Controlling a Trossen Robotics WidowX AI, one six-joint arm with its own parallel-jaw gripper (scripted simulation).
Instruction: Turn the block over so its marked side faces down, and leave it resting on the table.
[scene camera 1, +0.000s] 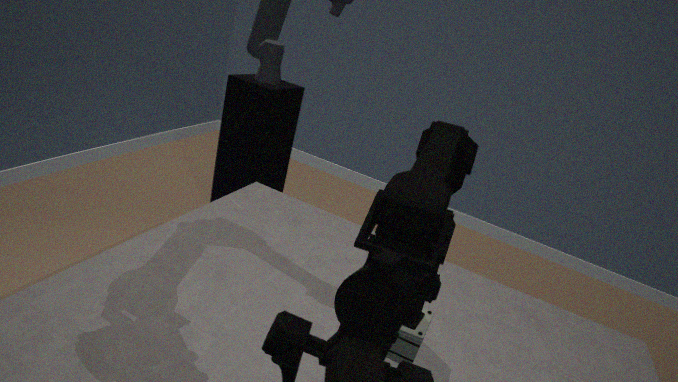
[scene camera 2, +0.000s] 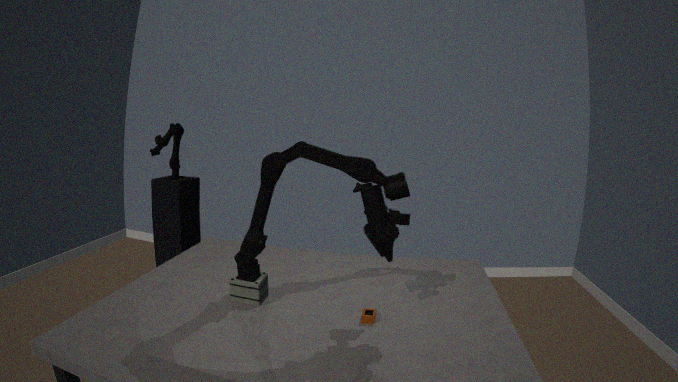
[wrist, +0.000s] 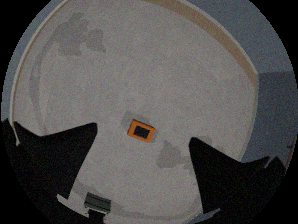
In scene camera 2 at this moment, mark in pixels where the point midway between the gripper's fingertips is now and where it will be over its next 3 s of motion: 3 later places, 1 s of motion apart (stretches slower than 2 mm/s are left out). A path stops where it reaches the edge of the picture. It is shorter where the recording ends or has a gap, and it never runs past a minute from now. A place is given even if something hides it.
My gripper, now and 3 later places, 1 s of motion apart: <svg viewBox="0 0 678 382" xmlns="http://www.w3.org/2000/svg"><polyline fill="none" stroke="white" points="386,258 370,306 368,316 372,310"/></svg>
